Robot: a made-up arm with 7 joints. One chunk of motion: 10 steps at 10 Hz.
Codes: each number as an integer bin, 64 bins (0 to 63) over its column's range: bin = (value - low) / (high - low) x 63, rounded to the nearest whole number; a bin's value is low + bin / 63 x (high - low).
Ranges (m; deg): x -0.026..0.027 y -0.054..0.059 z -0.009..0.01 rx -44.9..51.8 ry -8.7..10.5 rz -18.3..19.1
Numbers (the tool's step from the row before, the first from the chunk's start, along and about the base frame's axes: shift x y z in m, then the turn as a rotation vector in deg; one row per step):
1: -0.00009 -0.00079 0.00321 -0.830 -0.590 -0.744
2: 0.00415 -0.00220 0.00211 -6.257 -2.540 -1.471
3: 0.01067 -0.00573 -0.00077 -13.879 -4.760 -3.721
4: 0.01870 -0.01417 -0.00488 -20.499 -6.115 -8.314
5: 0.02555 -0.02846 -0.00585 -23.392 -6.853 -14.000
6: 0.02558 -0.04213 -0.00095 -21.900 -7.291 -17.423
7: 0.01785 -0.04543 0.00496 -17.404 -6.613 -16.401
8: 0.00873 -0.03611 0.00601 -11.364 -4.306 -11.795
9: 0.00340 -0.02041 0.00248 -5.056 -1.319 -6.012
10: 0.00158 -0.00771 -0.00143 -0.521 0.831 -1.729
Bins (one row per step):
1: 31 30 40 29 27 30
2: 36 29 37 25 20 28
3: 44 27 27 20 13 25
4: 53 22 14 16 8 17
5: 61 14 10 14 6 7
6: 61 7 27 15 5 1
7: 52 5 46 18 7 3
8: 41 10 50 22 14 11
9: 35 19 38 26 24 21
10: 33 26 25 29 31 28

